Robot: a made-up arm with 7 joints.
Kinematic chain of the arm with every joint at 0, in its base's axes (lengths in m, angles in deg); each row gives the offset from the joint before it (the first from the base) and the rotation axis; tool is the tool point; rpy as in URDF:
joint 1: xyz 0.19 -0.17 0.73 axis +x
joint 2: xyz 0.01 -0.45 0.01 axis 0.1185 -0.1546 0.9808
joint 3: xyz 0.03 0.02 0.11 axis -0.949 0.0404 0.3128
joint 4: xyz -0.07 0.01 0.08 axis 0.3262 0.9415 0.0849
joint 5: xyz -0.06 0.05 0 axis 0.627 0.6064 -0.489
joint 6: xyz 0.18 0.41 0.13 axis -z
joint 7: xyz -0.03 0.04 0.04 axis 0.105 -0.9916 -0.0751
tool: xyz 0.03 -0.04 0.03 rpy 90 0 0
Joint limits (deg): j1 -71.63..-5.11 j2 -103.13..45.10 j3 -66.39..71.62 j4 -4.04..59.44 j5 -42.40..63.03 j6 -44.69..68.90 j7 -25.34..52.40
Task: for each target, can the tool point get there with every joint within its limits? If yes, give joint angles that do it. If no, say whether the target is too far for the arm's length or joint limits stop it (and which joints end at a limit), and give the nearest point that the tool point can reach.
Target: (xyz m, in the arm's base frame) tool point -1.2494 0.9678 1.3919
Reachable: no: too far | nearest point -0.2327 0.2680 1.1372 | short by 1.260 m
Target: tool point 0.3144 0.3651 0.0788
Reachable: no: joint limits stop it (at a limit: joint 1, joint 4, joint 5, joint 6, joint 7) | nearest point 0.2662 0.0940 0.6204 | short by 0.608 m
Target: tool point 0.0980 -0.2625 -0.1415
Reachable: no: joint limits stop it (at a limit: joint 1, joint 3, joint 4, joint 5, joint 6, joint 7) | nearest point 0.1649 -0.2596 0.4084 | short by 0.554 m
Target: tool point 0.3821 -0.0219 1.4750
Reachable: yes | joints -40.43 -21.11 -48.13 50.10 -24.36 -32.01 31.88
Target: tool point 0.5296 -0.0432 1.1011
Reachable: yes | joints -40.94 -8.62 6.32 2.32 37.92 37.35 -5.69
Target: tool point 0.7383 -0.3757 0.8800
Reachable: yes | joints -58.39 -86.57 31.12 15.37 -32.36 16.79 -7.37
